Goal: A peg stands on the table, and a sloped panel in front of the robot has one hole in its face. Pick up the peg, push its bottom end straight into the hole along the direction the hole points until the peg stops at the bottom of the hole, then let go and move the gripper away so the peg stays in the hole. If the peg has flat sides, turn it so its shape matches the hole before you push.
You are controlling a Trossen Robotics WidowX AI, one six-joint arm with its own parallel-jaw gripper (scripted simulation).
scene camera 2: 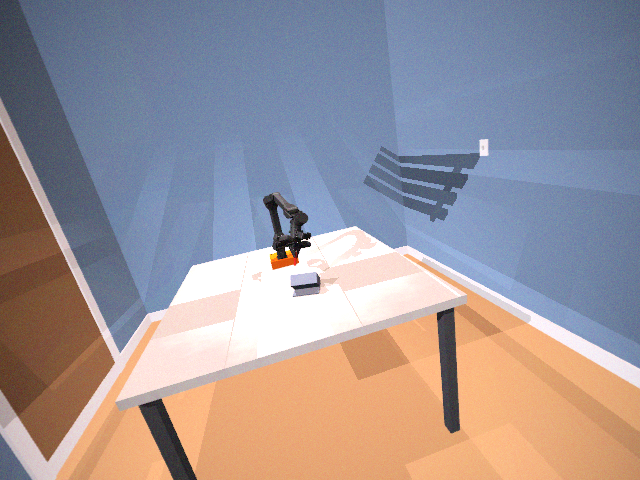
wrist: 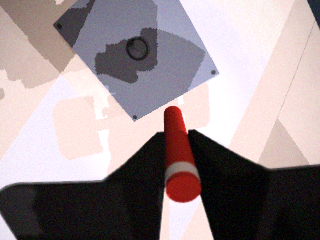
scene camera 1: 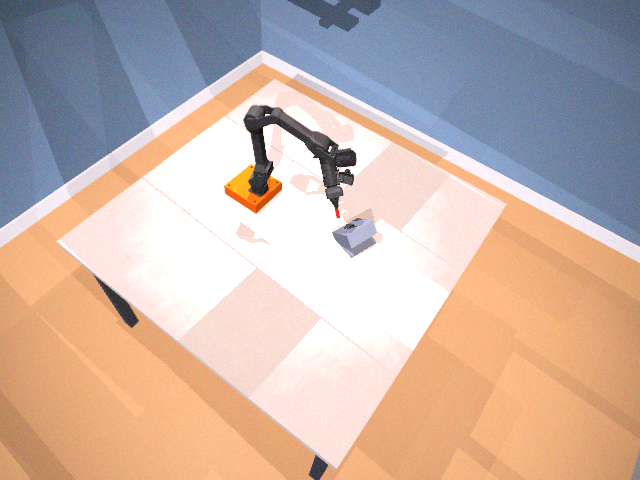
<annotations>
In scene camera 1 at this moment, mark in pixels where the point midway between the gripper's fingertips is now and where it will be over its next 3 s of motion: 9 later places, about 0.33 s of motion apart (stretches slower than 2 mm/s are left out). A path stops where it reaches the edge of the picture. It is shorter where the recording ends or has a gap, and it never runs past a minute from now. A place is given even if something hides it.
The gripper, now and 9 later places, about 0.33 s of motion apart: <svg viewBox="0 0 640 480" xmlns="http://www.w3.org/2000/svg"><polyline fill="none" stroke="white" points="336,207 338,204 339,202 341,200 343,203 345,207 346,209 347,210 348,213 348,214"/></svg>
</annotations>
